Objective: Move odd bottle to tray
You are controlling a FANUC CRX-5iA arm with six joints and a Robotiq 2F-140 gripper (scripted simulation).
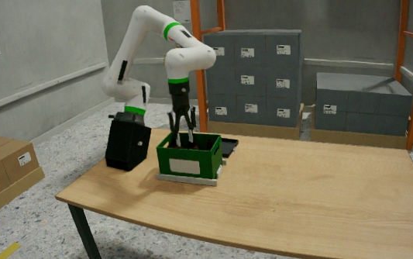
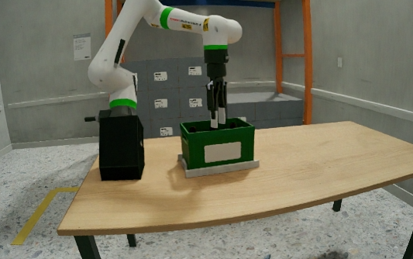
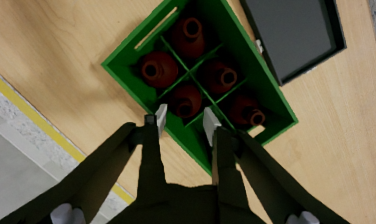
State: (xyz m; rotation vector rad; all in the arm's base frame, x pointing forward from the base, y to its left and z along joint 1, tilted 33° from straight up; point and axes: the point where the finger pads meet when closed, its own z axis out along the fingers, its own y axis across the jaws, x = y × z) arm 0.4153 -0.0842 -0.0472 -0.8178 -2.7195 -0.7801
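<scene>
The green crate is 1 cm behind my hand, 5 cm to the left of it and 13 cm below it. From my hand the other things lie so: brown bottle: 10 cm behind, 7 cm to the left, 13 cm below; then dark tray: 2 cm behind, 33 cm to the left, 20 cm below.
</scene>
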